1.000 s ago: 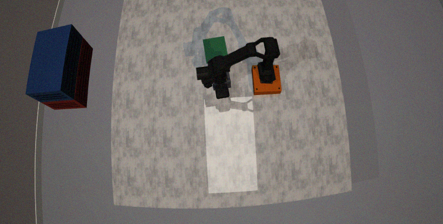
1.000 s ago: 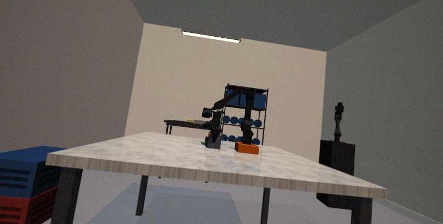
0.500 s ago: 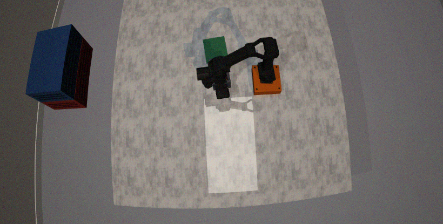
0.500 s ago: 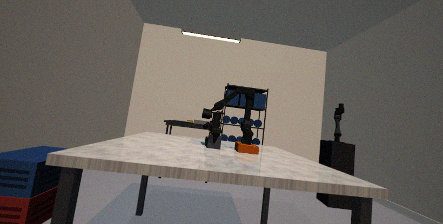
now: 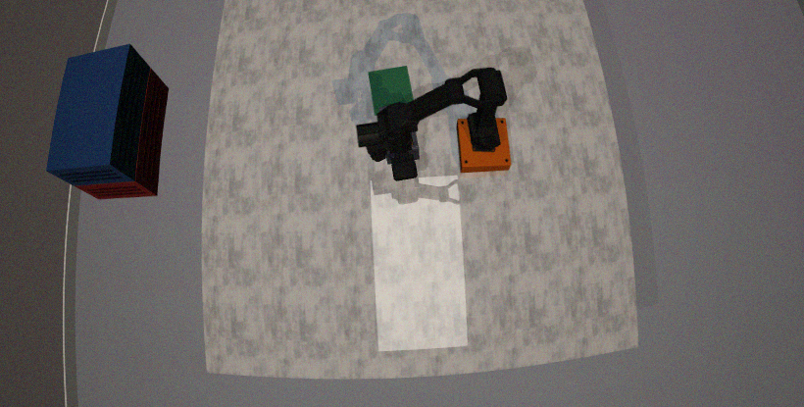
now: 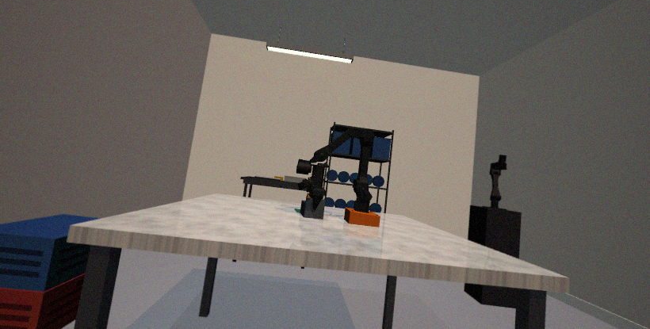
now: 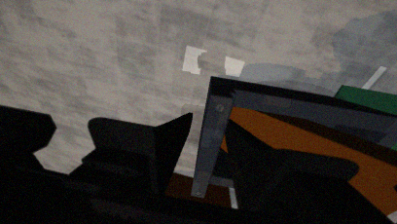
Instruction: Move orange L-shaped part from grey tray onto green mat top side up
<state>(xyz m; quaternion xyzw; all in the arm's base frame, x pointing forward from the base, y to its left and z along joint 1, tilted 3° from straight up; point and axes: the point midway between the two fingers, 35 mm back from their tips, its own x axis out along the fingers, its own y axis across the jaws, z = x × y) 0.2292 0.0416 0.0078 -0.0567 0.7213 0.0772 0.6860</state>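
The orange L-shaped part is 5 cm to the right of my gripper tip and 1 cm above it. Round my gripper tip: green mat 4 cm ahead, 22 cm to the right, 5 cm below.
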